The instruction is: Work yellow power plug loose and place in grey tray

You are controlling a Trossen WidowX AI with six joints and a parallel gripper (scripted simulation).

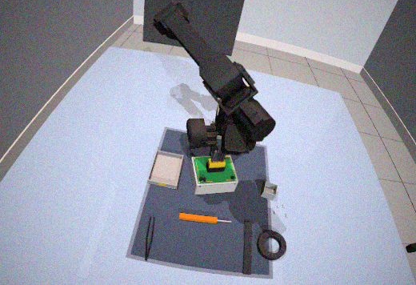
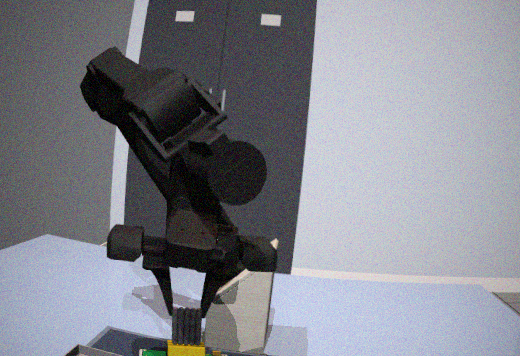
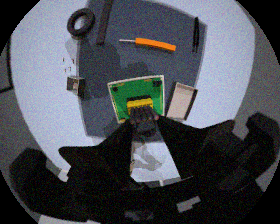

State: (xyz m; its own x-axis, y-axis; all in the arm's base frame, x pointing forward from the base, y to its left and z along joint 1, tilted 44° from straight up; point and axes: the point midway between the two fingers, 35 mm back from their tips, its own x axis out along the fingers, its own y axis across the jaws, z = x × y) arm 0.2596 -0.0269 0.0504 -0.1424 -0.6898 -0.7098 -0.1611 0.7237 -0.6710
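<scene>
The yellow power plug lies 40 mm below my gripper tip. Round my gripper tip: dark mat: 50 mm ahead, 130 mm below; grey tray: 20 mm behind, 140 mm to the right, 130 mm below; black bar: 210 mm ahead, 90 mm to the left, 130 mm below.
</scene>
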